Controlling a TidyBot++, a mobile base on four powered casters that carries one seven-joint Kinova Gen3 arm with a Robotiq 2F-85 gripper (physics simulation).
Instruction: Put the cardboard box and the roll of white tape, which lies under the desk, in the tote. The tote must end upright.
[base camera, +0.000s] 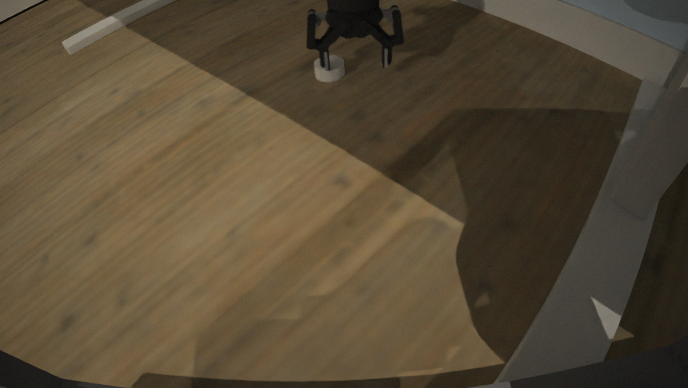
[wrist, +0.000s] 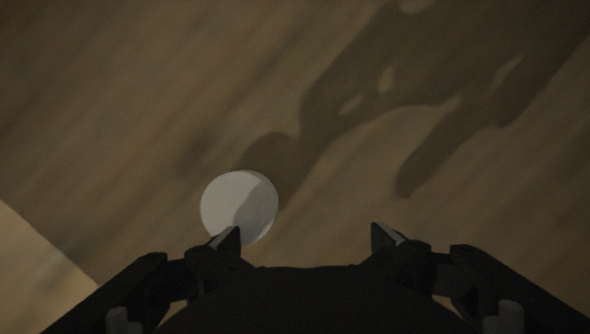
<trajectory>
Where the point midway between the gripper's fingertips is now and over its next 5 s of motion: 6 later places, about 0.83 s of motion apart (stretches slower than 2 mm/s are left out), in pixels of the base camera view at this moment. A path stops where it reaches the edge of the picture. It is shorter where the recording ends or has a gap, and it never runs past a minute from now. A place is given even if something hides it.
The gripper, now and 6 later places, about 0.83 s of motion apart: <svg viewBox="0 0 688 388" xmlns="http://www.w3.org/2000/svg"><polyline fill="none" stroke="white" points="356,66 357,54 344,55 343,61 342,55 342,48 344,52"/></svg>
</trajectory>
